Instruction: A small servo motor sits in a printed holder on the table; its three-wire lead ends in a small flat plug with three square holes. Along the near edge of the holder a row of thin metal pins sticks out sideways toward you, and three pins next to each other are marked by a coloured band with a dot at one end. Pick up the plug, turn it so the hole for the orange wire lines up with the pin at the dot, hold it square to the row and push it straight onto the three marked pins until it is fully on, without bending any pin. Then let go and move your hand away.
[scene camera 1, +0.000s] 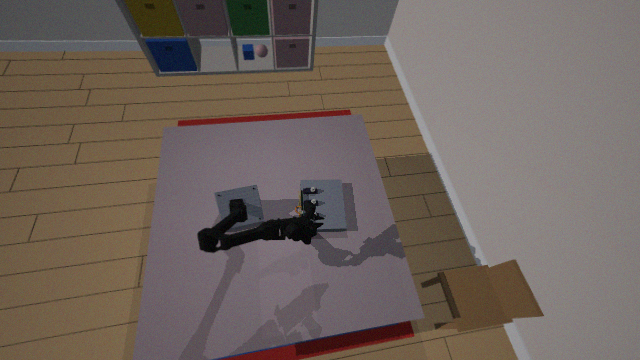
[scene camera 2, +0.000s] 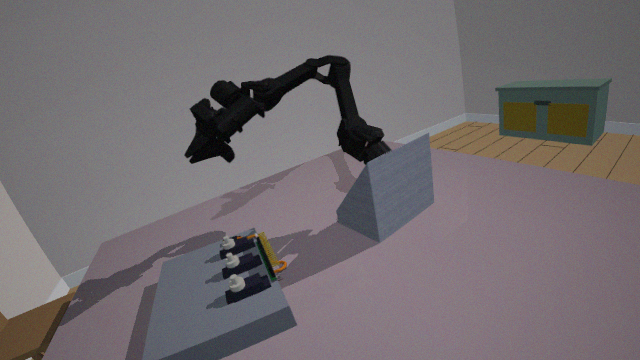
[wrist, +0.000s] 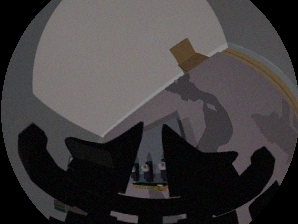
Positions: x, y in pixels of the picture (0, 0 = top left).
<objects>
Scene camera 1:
grey printed holder: 330, 198
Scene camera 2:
my gripper: 188, 159
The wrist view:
my gripper: 152, 126
grey printed holder: 151, 146
</objects>
